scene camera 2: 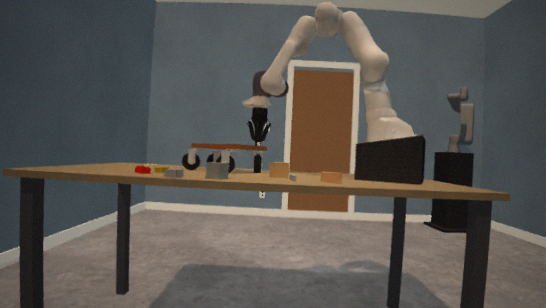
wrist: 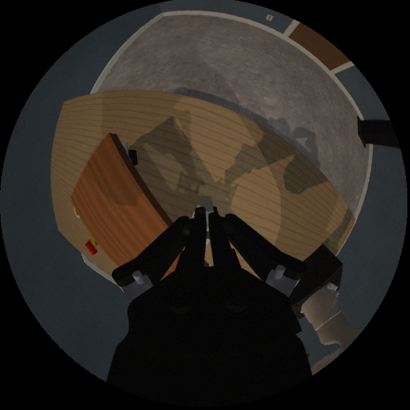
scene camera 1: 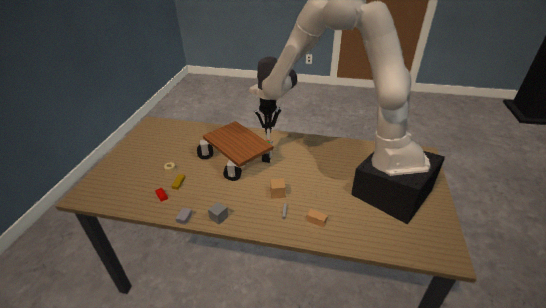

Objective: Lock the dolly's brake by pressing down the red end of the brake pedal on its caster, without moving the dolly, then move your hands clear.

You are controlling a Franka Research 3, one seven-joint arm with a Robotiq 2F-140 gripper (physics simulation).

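Note:
The dolly point(scene camera 1: 237, 142) point(scene camera 2: 228, 146) point(wrist: 117, 200) has a reddish-brown wooden deck and stands on its casters on the table. The caster point(scene camera 1: 266, 157) point(scene camera 2: 257, 163) at its right corner has a black wheel. The brake pedal point(scene camera 1: 269, 142) on this caster shows as tiny green and red bits in scene camera 1; its tilt is too small to read. My gripper point(scene camera 1: 268, 128) point(scene camera 2: 258, 142) point(wrist: 206, 203) is shut and empty, pointing down over this caster beside the deck's edge. In the wrist view the fingers largely hide the pedal. I cannot tell whether the fingertips touch it.
An orange cube point(scene camera 1: 278, 188) point(scene camera 2: 279, 169), an orange block point(scene camera 1: 317, 217) and a grey cube point(scene camera 1: 218, 213) point(scene camera 2: 217, 170) lie in front of the dolly. A red block point(scene camera 1: 161, 194) point(wrist: 91, 247), a yellow block point(scene camera 1: 178, 181) and a pale ring point(scene camera 1: 169, 166) lie left.

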